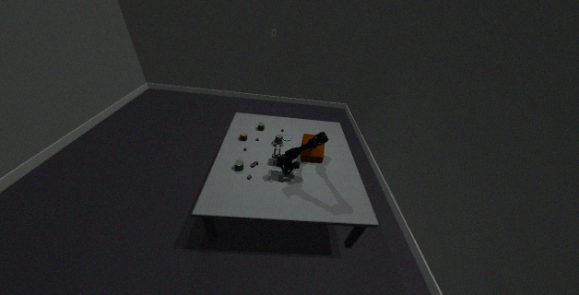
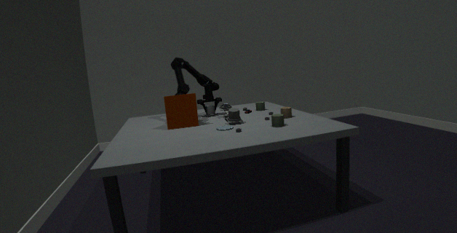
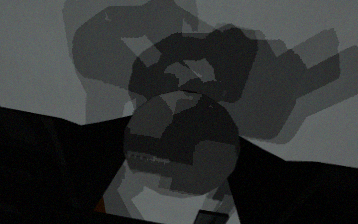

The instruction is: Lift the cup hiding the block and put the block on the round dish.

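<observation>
Right now my gripper tip is 2 cm to the right of the grey cup and 1 cm below it. Round my gripper tip: dark grey block (14 cm to the right, 8 cm ahead, 5 cm above); then small balance (26 cm to the right, 6 cm ahead); then red toy car (27 cm ahead, 10 cm to the right, 2 cm below).
</observation>
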